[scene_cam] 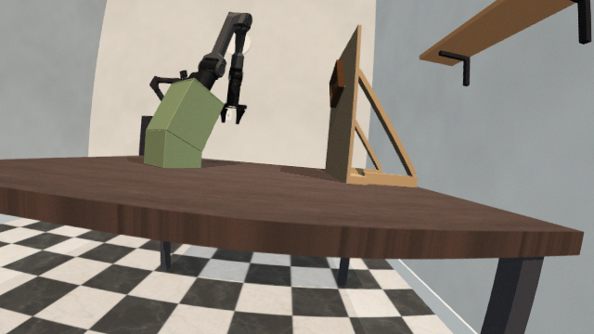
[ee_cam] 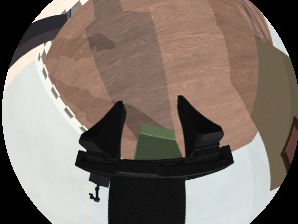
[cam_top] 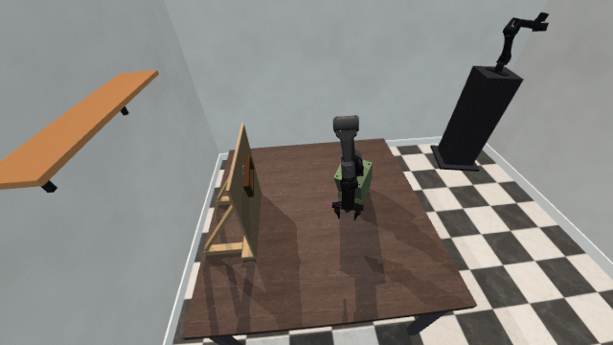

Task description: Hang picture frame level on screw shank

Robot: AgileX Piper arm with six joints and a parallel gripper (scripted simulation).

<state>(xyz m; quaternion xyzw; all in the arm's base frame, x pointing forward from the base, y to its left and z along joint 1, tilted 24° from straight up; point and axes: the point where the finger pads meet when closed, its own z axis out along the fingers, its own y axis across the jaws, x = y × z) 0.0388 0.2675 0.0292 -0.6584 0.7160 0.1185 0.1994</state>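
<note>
Right now my hand is 49 cm short of the brown picture frame, 6 cm to the left of it and 18 cm below it.
</note>
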